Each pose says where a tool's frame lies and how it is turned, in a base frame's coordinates. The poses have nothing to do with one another.
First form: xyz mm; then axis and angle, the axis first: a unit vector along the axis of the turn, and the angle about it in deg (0 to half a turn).
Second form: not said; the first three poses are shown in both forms.
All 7 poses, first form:
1: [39 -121 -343 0.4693 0.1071 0.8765 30.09]
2: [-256 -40 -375 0.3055 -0.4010 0.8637 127.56]
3: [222 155 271 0.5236 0.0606 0.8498 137.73]
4: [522 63 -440 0.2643 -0.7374 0.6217 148.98]
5: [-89 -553 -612 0.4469 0.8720 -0.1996 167.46]
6: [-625 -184 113 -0.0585 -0.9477 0.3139 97.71]
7: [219 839 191 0.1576 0.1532 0.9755 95.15]
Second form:
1: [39 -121 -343 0.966 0.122 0.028 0.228]
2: [-256 -40 -375 0.442 0.274 -0.360 0.775]
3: [222 155 271 0.361 0.488 0.057 0.793]
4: [522 63 -440 0.267 0.255 -0.711 0.599]
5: [-89 -553 -612 0.109 0.444 0.867 -0.198]
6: [-625 -184 113 0.658 -0.044 -0.714 0.236]
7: [219 839 191 0.675 0.116 0.113 0.720]
